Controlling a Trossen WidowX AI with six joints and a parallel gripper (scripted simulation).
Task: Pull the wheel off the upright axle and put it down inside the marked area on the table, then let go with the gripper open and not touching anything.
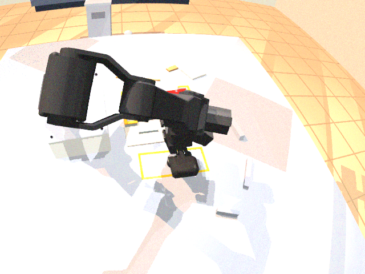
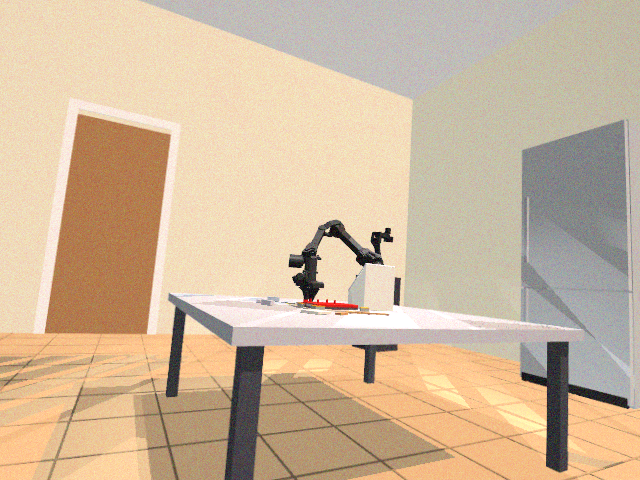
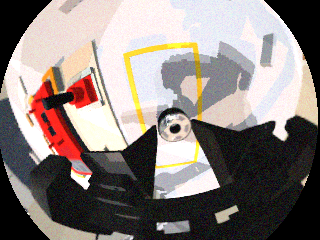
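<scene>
Now: gripper tip right at the wheel. From my gripper tip the other things lie so: black upright axle: 80 mm ahead, 100 mm to the left, 30 mm above; grey bar: 190 mm ahead, 100 mm to the right; white fixture board: 30 mm ahead, 200 mm to the left.
</scene>
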